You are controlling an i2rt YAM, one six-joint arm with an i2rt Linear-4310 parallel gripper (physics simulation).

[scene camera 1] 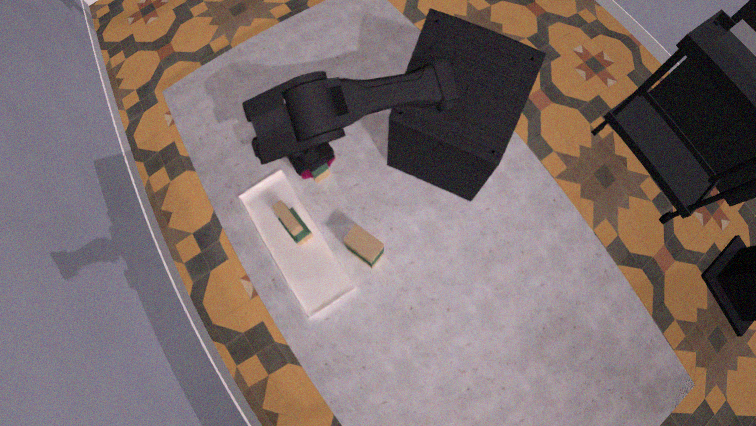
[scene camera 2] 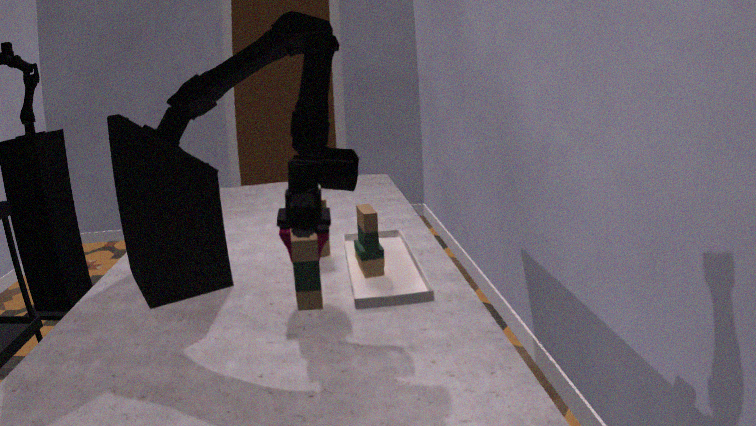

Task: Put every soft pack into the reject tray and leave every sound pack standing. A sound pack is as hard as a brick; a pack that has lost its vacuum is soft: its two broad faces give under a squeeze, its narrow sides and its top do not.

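Pixels of known places: gripper, fingertip midpoint: (scene camera 1: 320,170); arm's base at its link origin: (scene camera 1: 453,85) (scene camera 2: 163,142).
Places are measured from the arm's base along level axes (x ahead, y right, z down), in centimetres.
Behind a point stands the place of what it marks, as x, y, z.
My gripper (scene camera 1: 317,168) @(31.1, 9.1, 25.8) (scene camera 2: 305,250) @(31.1, 9.1, 25.8) is shut on the near pack (scene camera 1: 321,174) @(31.2, 9.5, 29.3) (scene camera 2: 307,276) @(32.0, 17.4, 25.8), a tan block with a green band. The fingers touch opposite faces of its upper part, seemingly the broad ones. That pack is upright, with its foot at the table. A second pack (scene camera 1: 363,243) @(31.8, -15.2, 18.9) (scene camera 2: 325,247) @(34.3, -11.6, 30.5) stands beside the tray, mostly hidden behind the gripper in scene camera 2. The white reject tray (scene camera 1: 312,272) @(46.5, -12.2, 32.5) (scene camera 2: 394,301) @(47.6, 17.9, 32.0) holds a third pack (scene camera 1: 288,217) @(43.8, -0.7, 18.6) (scene camera 2: 367,218) @(44.2, 4.1, 19.5), upright, its upper part narrower than its green and tan lower part.
The black arm pedestal (scene camera 1: 476,74) @(-4.8, -1.2, -2.4) (scene camera 2: 171,227) @(3.4, 10.5, 16.6) stands on the grey table (scene camera 1: 476,317) @(16.0, -45.2, 32.9) (scene camera 2: 253,370) @(23.4, 38.5, 32.9). The tray lies near the table edge on the wall side. Black equipment (scene camera 1: 687,116) (scene camera 2: 44,227) stands beyond the opposite table edge.
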